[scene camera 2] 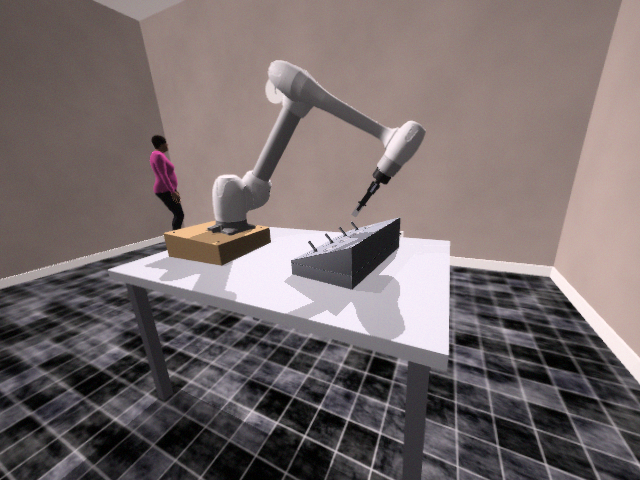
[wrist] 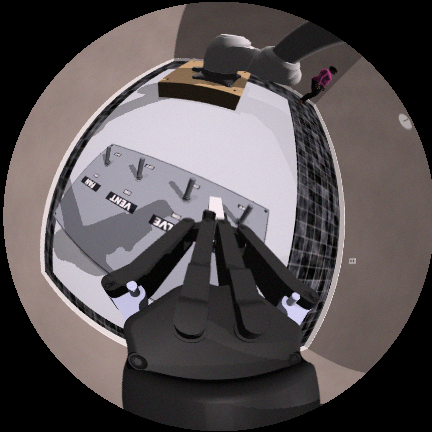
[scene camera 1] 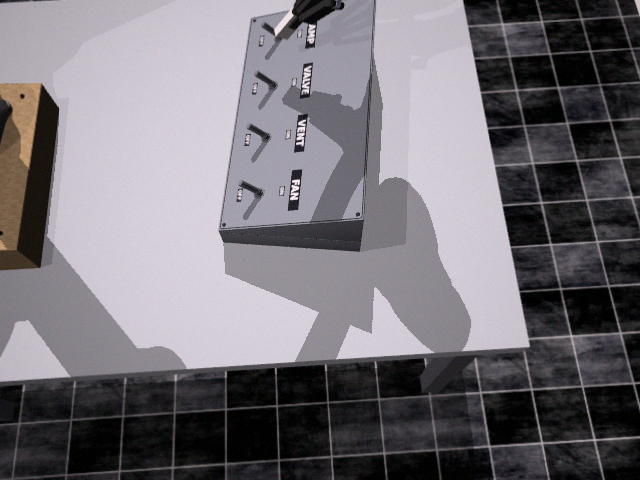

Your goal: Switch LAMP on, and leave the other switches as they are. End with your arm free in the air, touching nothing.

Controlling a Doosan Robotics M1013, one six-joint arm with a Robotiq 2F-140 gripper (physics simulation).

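Seen in the pictures: gripper, fingertip midpoint: (scene camera 2: 353, 215) (wrist: 213, 205) (scene camera 1: 280, 34); arm's base, origin of the base link: (scene camera 2: 232, 228) (wrist: 217, 75).
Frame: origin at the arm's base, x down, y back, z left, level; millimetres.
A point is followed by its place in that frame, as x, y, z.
Observation:
The grey sloped switch panel (scene camera 1: 273, 209) @(6, -609, -134) (scene camera 2: 374, 255) @(40, -781, 10) (wrist: 92, 225) @(-31, -724, -12) stands on the table. The LAMP lever (scene camera 1: 268, 27) @(-16, -584, 261) (scene camera 2: 354, 225) @(-6, -591, 260) (wrist: 246, 213) @(-13, -588, 264) leans to its OFF side; its base is partly covered by the fingertips in scene camera 1. The VALVE lever (scene camera 1: 265, 78) @(-9, -583, 142) (scene camera 2: 342, 231) @(-5, -583, 139) (wrist: 189, 189) @(-9, -584, 147), VENT lever (scene camera 1: 257, 131) @(-9, -574, 21) (scene camera 2: 329, 238) @(-4, -578, 21) (wrist: 141, 168) @(-6, -575, 30) and FAN lever (scene camera 1: 250, 187) @(-10, -567, -98) (scene camera 2: 312, 245) @(-8, -568, -98) (wrist: 107, 155) @(-6, -569, -91) also lean to OFF. My gripper (scene camera 1: 281, 28) @(-70, -615, 196) (scene camera 2: 355, 211) @(-70, -615, 196) (wrist: 213, 205) @(-70, -615, 196) is shut and empty, a little above the panel near the LAMP lever. The LAMP label (scene camera 1: 310, 36) @(-7, -669, 247) is partly hidden.
The arm's base stands on a wooden block (scene camera 1: 23, 170) @(8, -138, -57) (scene camera 2: 196, 248) @(35, -18, -228) (wrist: 197, 94) @(64, -146, -24) on the white table (scene camera 1: 155, 206) @(101, -364, -85) (scene camera 2: 258, 289) @(101, -472, -313) (wrist: 200, 130) @(101, -328, 74). A person in a pink top (scene camera 2: 164, 173) (wrist: 324, 78) stands beyond the table.

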